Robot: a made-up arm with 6 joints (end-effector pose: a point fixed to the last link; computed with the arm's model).
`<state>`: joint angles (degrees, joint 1 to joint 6).
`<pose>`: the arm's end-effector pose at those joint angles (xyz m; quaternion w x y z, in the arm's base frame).
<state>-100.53 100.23 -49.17 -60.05 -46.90 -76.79</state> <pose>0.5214 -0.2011 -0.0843 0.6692 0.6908 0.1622 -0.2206</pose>
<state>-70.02 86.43 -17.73 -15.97 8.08 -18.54</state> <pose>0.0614 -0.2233 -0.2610 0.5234 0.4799 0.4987 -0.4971</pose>
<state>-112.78 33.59 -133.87 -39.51 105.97 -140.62</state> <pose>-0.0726 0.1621 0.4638 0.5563 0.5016 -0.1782 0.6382</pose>
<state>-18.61 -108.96 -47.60 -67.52 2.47 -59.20</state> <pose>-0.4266 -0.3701 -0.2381 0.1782 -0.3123 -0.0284 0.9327</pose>
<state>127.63 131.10 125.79 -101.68 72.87 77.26</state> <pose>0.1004 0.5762 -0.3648 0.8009 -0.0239 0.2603 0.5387</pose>
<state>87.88 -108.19 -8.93 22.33 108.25 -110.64</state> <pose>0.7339 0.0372 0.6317 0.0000 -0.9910 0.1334 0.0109</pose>
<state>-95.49 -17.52 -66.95 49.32 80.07 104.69</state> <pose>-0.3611 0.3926 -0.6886 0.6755 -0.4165 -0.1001 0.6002</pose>
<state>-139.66 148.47 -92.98 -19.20 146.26 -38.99</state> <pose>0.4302 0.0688 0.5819 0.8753 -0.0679 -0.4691 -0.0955</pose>
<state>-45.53 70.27 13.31 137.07 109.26 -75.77</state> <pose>-0.8123 0.1000 0.2948 0.1756 0.2307 -0.1176 -0.9498</pose>
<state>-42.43 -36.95 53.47 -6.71 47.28 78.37</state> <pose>0.1377 -0.5736 0.2084 0.7576 0.5881 -0.2825 -0.0203</pose>
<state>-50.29 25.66 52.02 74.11 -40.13 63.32</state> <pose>-0.3576 0.2589 0.5285 0.8634 0.2456 -0.2230 0.3802</pose>
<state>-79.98 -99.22 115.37 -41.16 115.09 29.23</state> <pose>-0.2305 -0.6072 -0.3622 0.2195 0.4018 -0.5774 -0.6760</pose>
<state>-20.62 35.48 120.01 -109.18 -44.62 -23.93</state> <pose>-0.6882 -0.5662 -0.1434 0.3413 -0.1319 0.8454 -0.3891</pose>
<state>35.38 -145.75 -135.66 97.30 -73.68 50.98</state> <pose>0.9140 -0.0763 0.6685 0.4753 0.7327 0.4165 0.2526</pose>
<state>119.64 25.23 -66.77 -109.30 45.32 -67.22</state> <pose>-0.2102 -0.6062 -0.0356 0.1552 -0.6641 0.6901 -0.2423</pose>
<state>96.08 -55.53 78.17 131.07 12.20 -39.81</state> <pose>-0.7486 0.1934 1.1553 0.1966 -0.0141 -0.3382 0.9202</pose>
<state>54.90 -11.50 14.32 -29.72 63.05 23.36</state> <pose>0.1590 -0.3041 0.7681 0.7498 -0.4715 -0.1809 -0.4276</pose>
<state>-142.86 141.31 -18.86 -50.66 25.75 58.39</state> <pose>-0.1347 0.4022 0.2400 0.4599 -0.0868 -0.6641 0.5831</pose>
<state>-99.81 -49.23 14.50 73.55 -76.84 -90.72</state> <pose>-0.7287 0.1211 -0.3024 0.3111 -0.2159 -0.6886 -0.6184</pose>
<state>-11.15 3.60 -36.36 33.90 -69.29 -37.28</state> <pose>-0.4935 -0.0436 0.6331 0.8089 -0.1102 -0.5357 0.2157</pose>
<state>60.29 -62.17 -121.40 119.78 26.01 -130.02</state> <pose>-0.1689 -0.7870 1.0398 0.5643 -0.5203 0.3667 -0.5257</pose>
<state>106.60 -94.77 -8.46 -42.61 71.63 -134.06</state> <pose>0.5001 -0.1398 0.5145 0.7605 0.6034 -0.0575 -0.2329</pose>
